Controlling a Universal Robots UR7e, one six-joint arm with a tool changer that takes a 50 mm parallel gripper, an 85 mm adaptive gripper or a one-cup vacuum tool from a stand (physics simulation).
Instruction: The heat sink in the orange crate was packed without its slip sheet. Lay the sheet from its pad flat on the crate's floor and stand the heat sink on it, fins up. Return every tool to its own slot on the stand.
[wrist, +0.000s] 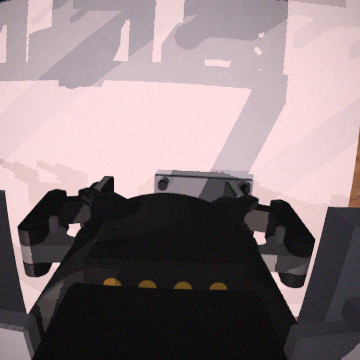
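Places are measured from the arm's base along level axes (x ahead, y left, z up), in metres.
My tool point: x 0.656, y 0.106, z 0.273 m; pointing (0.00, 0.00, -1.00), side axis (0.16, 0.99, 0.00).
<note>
Behind a point stands the place of what it marks.
The black two-finger adaptive gripper (171, 190) fills the lower middle of the wrist view, between the grey side parts of the tool stand (327, 260) @(x 0.630, y 0.150, z 0.249 m). Its linkages flare out left and right, and its finger ends show apart, so it looks open. No object shows between them, though its dark body hides part of that space. A row of gold contacts shows on its coupling. The heat sink, the orange crate, the slip sheet, and its pad do not show in this view.
A small grey plate (204, 184) @(x 0.708, y 0.148, z -0.075 m) with dark bolts lies beyond the gripper body. Broad shadows fall across the pale surface (125, 125) @(x 0.616, y 0.048, z -0.087 m). Brown wood (354, 175) shows at the right edge. Stand parts rise close on both sides of the gripper.
</note>
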